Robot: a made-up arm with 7 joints.
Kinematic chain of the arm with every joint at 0, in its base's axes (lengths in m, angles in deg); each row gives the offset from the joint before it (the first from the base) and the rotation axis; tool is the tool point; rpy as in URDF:
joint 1: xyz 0 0 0.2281 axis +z
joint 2: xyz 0 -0.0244 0.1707 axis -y
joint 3: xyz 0 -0.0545 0.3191 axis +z
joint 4: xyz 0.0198 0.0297 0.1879 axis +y
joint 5: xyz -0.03 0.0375 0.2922 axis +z
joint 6: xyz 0 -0.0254 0.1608 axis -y
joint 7: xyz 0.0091 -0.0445 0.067 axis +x
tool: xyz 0 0 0 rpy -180 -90 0
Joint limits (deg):
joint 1: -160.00..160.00
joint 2: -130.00..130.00
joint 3: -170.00..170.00
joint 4: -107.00..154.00
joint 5: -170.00..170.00
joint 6: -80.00..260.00
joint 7: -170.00..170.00
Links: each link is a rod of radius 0.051 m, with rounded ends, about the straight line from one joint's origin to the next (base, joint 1, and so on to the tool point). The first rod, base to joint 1, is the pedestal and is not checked.
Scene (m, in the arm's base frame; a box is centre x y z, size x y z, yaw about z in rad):
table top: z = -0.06
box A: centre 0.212 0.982 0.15 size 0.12 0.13 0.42 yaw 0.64
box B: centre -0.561 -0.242 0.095 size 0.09 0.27 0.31 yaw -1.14
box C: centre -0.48 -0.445 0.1 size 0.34 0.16 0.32 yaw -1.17
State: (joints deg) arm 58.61 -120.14 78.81 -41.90 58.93 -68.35 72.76
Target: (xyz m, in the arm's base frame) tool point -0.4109 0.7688 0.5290
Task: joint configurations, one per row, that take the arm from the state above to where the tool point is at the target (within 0.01 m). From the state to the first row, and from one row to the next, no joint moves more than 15 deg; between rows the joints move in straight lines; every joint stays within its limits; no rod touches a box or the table.
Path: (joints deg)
1: 72.08 -110.18 77.46 -44.87 57.56 -60.45 67.63
2: 85.54 -100.23 76.11 -47.85 56.19 -52.54 62.51
3: 99.01 -90.27 74.76 -50.82 54.82 -44.64 57.38
4: 112.48 -80.31 73.40 -53.79 53.45 -36.73 52.26
5: 125.95 -70.35 72.05 -56.77 52.08 -28.83 47.13
6: 127.92 -78.72 64.59 -57.71 55.97 -41.54 53.54
7: 129.89 -87.08 57.13 -58.66 59.86 -54.25 59.94
8: 131.87 -95.45 49.68 -59.60 63.76 -66.97 66.35
9: 133.84 -103.81 42.22 -60.54 67.65 -79.68 72.76

